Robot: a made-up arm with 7 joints. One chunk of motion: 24 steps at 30 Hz.
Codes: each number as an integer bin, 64 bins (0 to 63) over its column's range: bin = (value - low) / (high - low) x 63, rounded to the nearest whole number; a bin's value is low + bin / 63 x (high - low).
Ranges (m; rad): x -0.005..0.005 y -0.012..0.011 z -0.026..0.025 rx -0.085..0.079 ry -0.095..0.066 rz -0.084..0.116
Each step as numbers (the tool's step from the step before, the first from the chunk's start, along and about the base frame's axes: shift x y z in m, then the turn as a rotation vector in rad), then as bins.
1 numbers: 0.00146 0.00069 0.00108 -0.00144 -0.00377 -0.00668
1 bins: 41 35 33 32 36 24
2 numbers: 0.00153 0.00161 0.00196 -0.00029 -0.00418 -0.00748
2 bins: 41 37 35 33 36 24
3 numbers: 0.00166 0.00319 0.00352 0.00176 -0.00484 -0.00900
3 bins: 42 42 36 33 35 24
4 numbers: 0.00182 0.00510 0.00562 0.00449 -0.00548 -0.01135
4 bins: 43 47 39 34 35 23
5 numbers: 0.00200 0.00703 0.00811 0.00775 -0.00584 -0.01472
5 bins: 44 52 42 36 35 22
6 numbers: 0.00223 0.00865 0.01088 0.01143 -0.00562 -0.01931
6 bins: 46 57 46 37 35 20
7 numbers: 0.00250 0.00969 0.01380 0.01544 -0.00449 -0.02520
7 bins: 47 59 49 39 35 19
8 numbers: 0.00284 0.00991 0.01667 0.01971 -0.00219 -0.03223
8 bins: 49 60 53 40 36 16
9 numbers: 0.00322 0.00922 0.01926 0.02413 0.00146 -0.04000
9 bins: 52 58 56 42 38 14
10 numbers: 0.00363 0.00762 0.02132 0.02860 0.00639 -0.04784
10 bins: 54 54 58 44 40 11
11 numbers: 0.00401 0.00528 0.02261 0.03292 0.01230 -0.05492
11 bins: 57 47 60 45 42 9
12 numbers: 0.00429 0.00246 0.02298 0.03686 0.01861 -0.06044
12 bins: 59 40 61 47 44 7
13 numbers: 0.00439 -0.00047 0.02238 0.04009 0.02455 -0.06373
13 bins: 59 32 60 48 47 6
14 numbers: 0.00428 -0.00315 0.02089 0.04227 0.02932 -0.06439
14 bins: 58 24 58 49 49 6
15 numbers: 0.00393 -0.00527 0.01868 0.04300 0.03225 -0.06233
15 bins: 56 18 55 49 50 7
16 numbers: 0.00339 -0.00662 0.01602 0.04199 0.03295 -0.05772
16 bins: 53 15 52 49 50 8
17 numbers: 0.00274 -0.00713 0.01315 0.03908 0.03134 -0.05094
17 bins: 49 13 48 48 49 10
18 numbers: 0.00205 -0.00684 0.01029 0.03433 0.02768 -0.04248
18 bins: 44 14 45 46 48 13
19 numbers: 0.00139 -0.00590 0.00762 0.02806 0.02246 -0.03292
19 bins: 40 17 42 43 46 16
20 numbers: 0.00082 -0.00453 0.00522 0.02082 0.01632 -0.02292
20 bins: 37 20 39 41 44 19
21 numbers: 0.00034 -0.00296 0.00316 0.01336 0.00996 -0.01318
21 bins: 34 25 36 38 41 22
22 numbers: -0.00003 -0.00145 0.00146 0.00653 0.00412 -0.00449
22 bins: 31 29 34 35 39 25
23 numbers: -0.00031 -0.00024 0.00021 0.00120 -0.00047 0.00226
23 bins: 30 32 32 33 37 27
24 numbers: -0.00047 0.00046 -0.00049 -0.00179 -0.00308 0.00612
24 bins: 29 34 32 32 36 28
